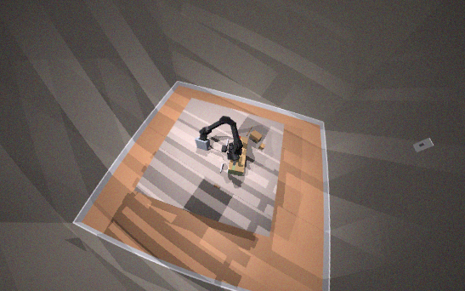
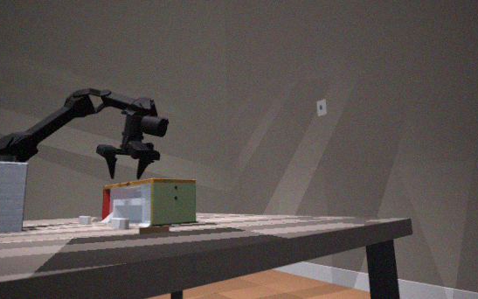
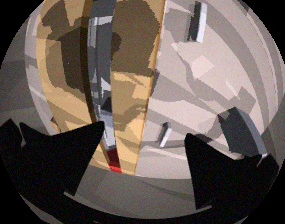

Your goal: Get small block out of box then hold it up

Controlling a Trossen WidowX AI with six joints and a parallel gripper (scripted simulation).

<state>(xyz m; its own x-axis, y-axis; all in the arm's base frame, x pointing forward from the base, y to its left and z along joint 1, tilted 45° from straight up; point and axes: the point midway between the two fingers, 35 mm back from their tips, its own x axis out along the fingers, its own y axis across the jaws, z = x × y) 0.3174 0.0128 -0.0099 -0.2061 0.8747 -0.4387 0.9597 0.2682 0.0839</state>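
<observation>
Right now my gripper tip is 30 mm short of the box, 20 mm to the right of it and 80 mm above it.
</observation>
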